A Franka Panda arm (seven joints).
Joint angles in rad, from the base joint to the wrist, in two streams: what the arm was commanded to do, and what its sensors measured. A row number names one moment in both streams.
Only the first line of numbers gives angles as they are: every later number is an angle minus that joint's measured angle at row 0.
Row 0, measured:
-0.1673, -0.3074, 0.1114, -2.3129, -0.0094, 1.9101, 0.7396
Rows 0 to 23, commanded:
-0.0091, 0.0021, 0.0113, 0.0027, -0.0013, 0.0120, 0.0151
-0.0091, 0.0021, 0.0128, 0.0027, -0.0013, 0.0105, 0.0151
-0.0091, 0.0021, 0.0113, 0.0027, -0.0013, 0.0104, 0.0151
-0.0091, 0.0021, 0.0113, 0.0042, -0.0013, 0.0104, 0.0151
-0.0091, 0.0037, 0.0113, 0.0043, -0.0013, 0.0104, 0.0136
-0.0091, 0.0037, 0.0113, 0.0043, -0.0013, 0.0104, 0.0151
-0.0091, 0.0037, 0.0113, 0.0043, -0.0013, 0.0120, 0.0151
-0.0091, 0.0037, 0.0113, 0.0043, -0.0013, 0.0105, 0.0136
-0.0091, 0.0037, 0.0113, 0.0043, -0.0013, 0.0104, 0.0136
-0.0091, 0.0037, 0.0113, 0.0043, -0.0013, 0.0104, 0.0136
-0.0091, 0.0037, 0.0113, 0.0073, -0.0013, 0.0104, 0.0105
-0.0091, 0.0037, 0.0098, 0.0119, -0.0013, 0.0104, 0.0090
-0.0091, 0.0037, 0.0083, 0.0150, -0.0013, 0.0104, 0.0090
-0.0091, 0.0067, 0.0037, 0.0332, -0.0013, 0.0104, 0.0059
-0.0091, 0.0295, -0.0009, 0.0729, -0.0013, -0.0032, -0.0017
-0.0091, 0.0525, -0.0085, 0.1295, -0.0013, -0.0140, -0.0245
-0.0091, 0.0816, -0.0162, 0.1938, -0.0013, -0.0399, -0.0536
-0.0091, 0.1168, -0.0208, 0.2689, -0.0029, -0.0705, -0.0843
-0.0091, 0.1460, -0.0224, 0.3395, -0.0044, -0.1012, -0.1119
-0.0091, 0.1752, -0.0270, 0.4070, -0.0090, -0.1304, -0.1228
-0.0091, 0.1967, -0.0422, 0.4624, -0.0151, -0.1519, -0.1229
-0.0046, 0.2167, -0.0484, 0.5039, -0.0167, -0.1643, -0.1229
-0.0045, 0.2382, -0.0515, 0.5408, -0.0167, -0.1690, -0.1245
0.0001, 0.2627, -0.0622, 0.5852, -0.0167, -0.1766, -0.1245
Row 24, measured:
-0.0079, 0.1619, -0.0431, 0.4245, -0.0002, -0.1186, -0.1107
